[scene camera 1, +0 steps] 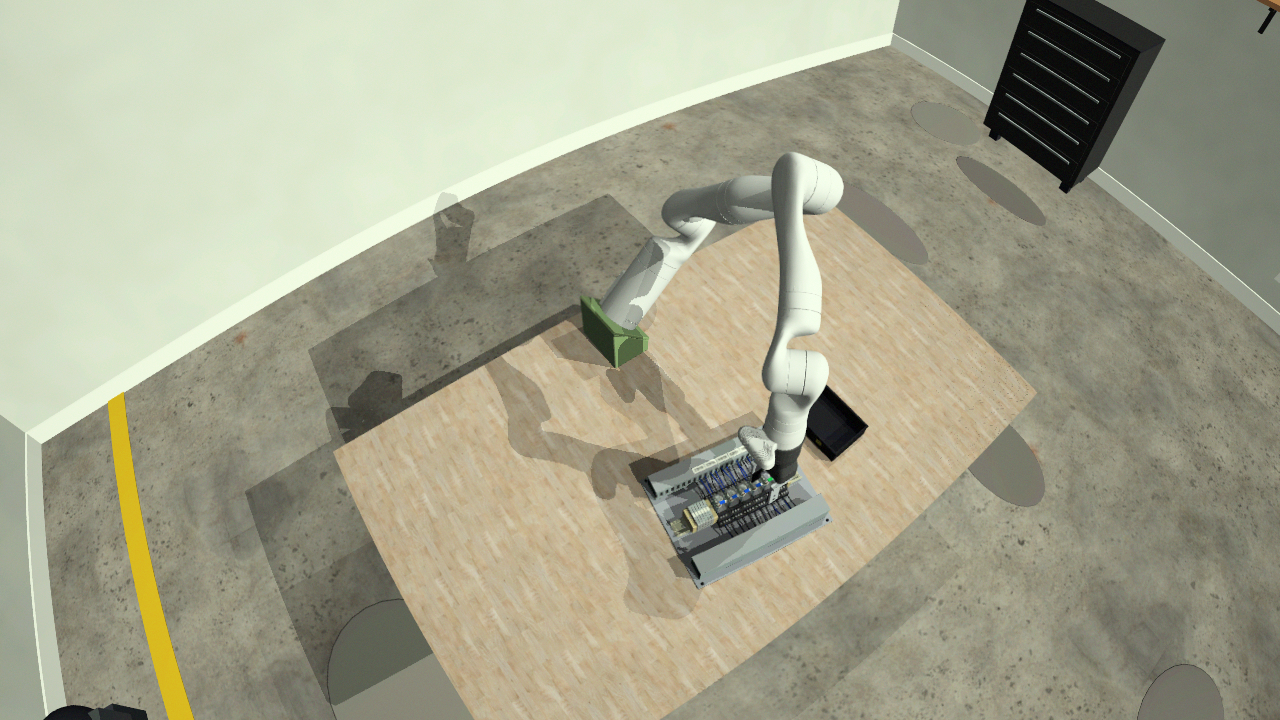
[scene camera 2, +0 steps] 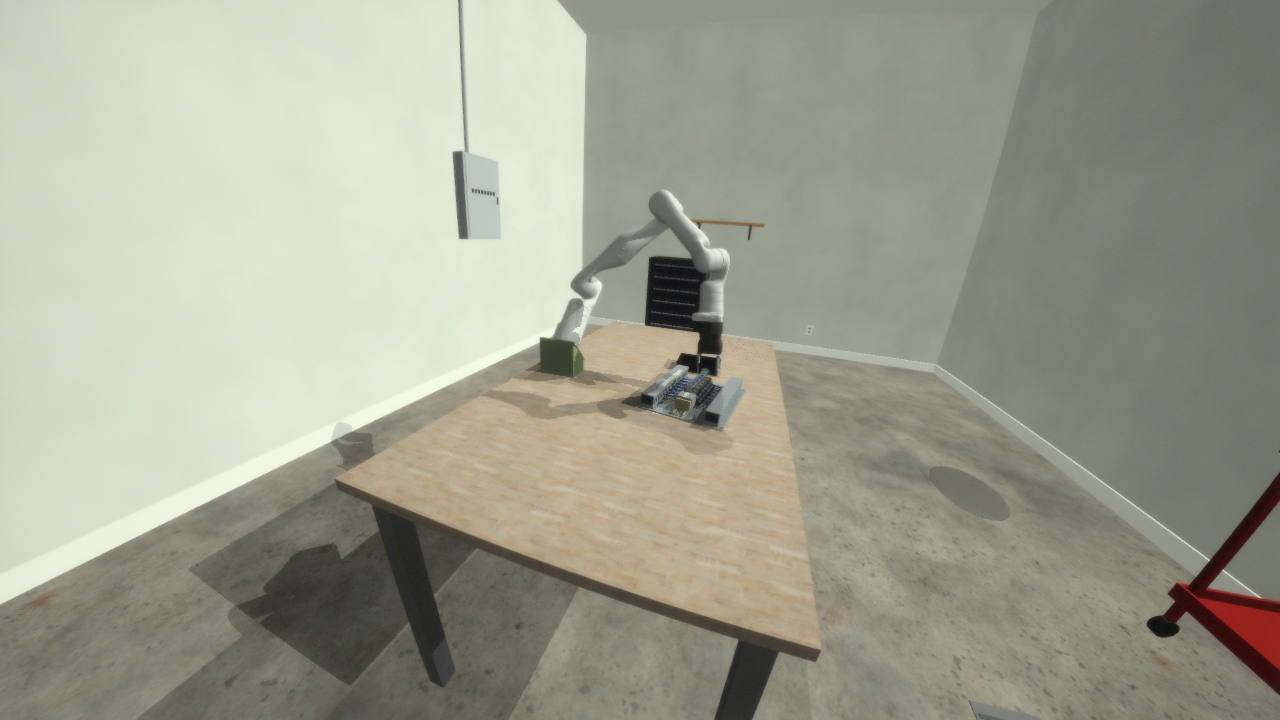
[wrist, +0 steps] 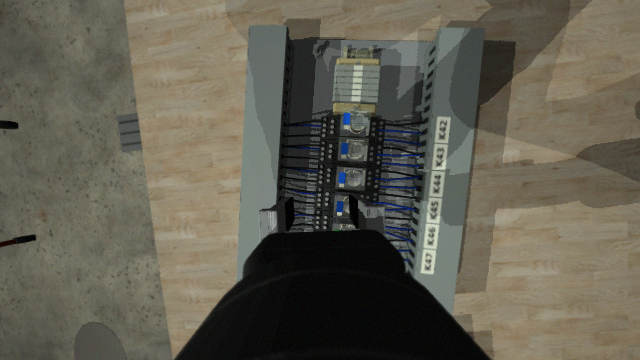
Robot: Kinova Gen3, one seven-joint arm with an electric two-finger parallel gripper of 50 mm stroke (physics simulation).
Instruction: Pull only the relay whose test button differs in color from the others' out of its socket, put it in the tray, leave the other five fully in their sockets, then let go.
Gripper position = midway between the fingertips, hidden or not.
Note:
In view: my gripper (scene camera 1: 763,489) and a grey relay panel (scene camera 1: 669,508).
My gripper shows as well in scene camera 2 (scene camera 2: 707,373) and in the wrist view (wrist: 321,207). The grey relay panel shows as well in the wrist view (wrist: 402,62).

